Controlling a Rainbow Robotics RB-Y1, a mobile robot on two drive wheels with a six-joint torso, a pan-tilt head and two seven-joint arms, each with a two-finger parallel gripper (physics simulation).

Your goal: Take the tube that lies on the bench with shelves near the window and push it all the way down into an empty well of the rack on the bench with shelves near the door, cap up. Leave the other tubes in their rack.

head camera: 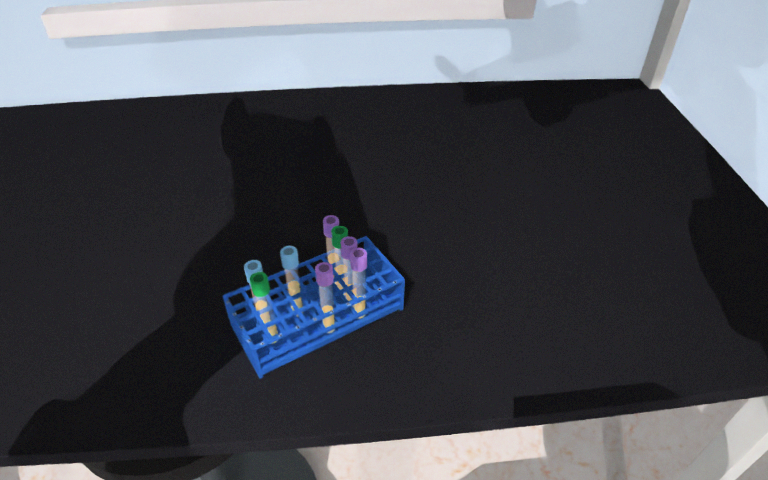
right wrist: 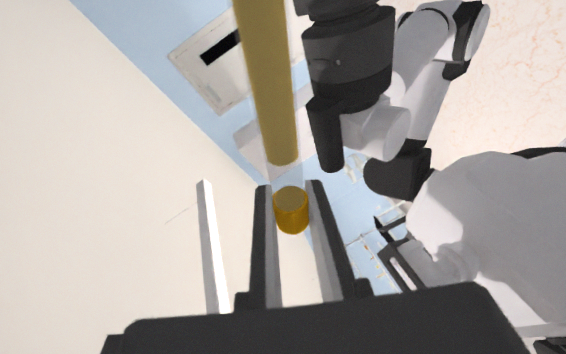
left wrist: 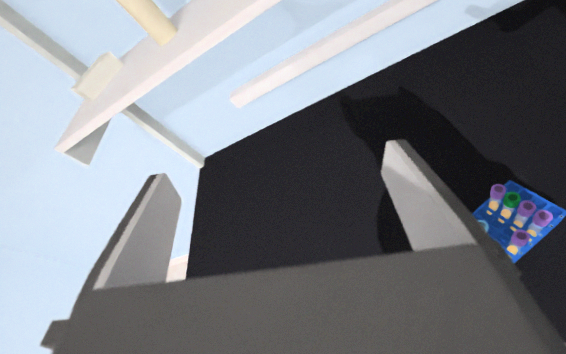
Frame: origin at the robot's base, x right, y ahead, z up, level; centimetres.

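Where they show: left gripper, between the fingertips: [left wrist: 276, 172]; right gripper, between the fingertips: [right wrist: 289, 193].
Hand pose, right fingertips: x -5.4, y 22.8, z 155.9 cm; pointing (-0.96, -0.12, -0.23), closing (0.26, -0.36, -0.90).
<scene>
Each offset is from my right fingertips to the top centre of the thing. "spot": to the spot under its first point. Level surfaces: height alone.
My right gripper [right wrist: 289, 193] is shut on a tube @[dx +0.7, dy +4.1, dz +1.6 cm] [right wrist: 272, 95] with an orange cap @[spot: dx +1.6, dy +0.9, dz +0.2 cm] [right wrist: 291, 210]. The cap sits between the fingertips and the clear tube with yellow content reaches away from them in the right wrist view. My left gripper [left wrist: 276, 172] is open, with no thing between its fingers. The blue rack @[dx +3.3, dy +21.6, dz -58.7 cm] [head camera: 331, 339] [left wrist: 552, 205] stands on the black bench @[dz -64.5 cm] [head camera: 538, 254] [left wrist: 280, 210], left of the middle in the head view. It holds several upright tubes with purple, green and light blue caps, and several of its wells are empty. Neither gripper shows in the head view.
A pale rail [head camera: 283, 19] [left wrist: 325, 55] runs along the wall behind the bench. A shelf @[dz -18.8 cm] [left wrist: 165, 65] with a pale block @[spot: dx -60.5, dy +66.9, dz -16.4 cm] [left wrist: 98, 76] and a cream cylinder @[spot: dx -38.2, dy +63.1, dz -14.4 cm] [left wrist: 150, 22] is at the upper left of the left wrist view. Parts of the robot's body @[spot: dx +3.3, dy -26.2, dz -21.5 cm] [right wrist: 495, 215] fill the right of the right wrist view.
</scene>
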